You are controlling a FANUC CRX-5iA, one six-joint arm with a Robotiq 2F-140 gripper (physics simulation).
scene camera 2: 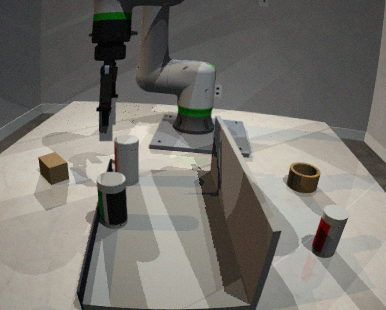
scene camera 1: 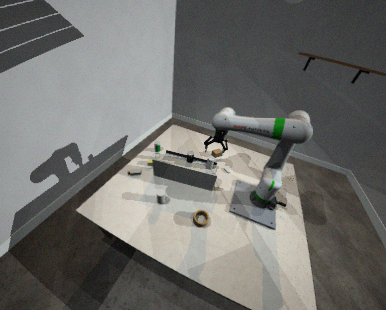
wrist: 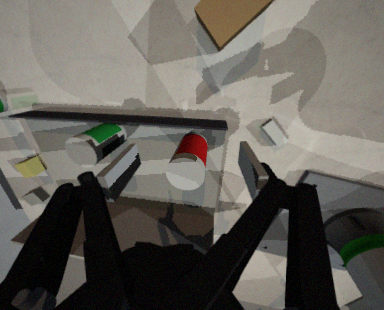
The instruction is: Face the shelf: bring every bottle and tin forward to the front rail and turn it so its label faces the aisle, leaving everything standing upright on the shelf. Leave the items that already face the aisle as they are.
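Frame: origin at the arm's base, x right, y back, z down, level; centimetres.
Where they show: gripper, between the fingertips: (scene camera 2: 108, 132) (scene camera 1: 213, 153) (wrist: 187, 153); arm's base, origin of its link: (scene camera 2: 193, 127) (scene camera 1: 259, 199) (wrist: 351, 228).
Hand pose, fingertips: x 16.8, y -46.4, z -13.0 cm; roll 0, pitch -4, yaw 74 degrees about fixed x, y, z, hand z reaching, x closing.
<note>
Things, the pixels of their centre, and the offset from my fingertips. "spot": a spot on its surface instead.
- white-capped bottle with a red label, middle of its body: (wrist: 190, 157) (scene camera 2: 126, 160) (scene camera 1: 210, 162) dx -4.6, dy +0.3, dz +7.0 cm
- red-and-grey can, middle of its body: (scene camera 2: 329, 231) (scene camera 1: 161, 196) dx -51.3, dy -18.5, dz +9.8 cm
- brown ring, middle of its body: (scene camera 2: 303, 177) (scene camera 1: 200, 218) dx -51.6, dy +11.5, dz +12.3 cm
- brown block, middle of its body: (wrist: 232, 7) (scene camera 2: 53, 167) dx +18.3, dy +1.0, dz +12.3 cm
- green can, a spot on its surface: (scene camera 1: 157, 147) spot: dx -9.7, dy -50.2, dz +8.8 cm
- yellow block, middle of its body: (wrist: 30, 167) (scene camera 1: 150, 162) dx -25.6, dy -46.2, dz +12.9 cm
- lying white item, middle of its body: (wrist: 34, 197) (scene camera 1: 134, 172) dx -41.1, dy -51.0, dz +13.4 cm
The shelf has a dark front rail (scene camera 1: 175, 154) (scene camera 2: 89, 255) (wrist: 150, 120) and a tall back panel (scene camera 1: 182, 175) (scene camera 2: 245, 200). A white-capped bottle with a red label (scene camera 1: 210, 163) (scene camera 2: 127, 160) (wrist: 192, 155) stands upright near the rail at the robot's end; its red side faces the rail. A tin with green and black sides (scene camera 1: 190, 157) (scene camera 2: 113, 200) (wrist: 100, 142) stands upright close to the rail; green shows on its rail side, black towards scene camera 2. My gripper (scene camera 1: 216, 147) (scene camera 2: 106, 132) (wrist: 187, 153) is open and empty, above the red-label bottle's height and towards the rail side.
Behind the back panel stand a red-and-grey can (scene camera 1: 161, 197) (scene camera 2: 330, 232) and a brown ring (scene camera 1: 201, 224) (scene camera 2: 303, 184). A brown block (scene camera 2: 54, 168) (wrist: 230, 20) lies before the rail. A green can (scene camera 1: 157, 147), yellow block (scene camera 1: 150, 162) and lying white item (scene camera 1: 135, 172) are beyond the far end.
</note>
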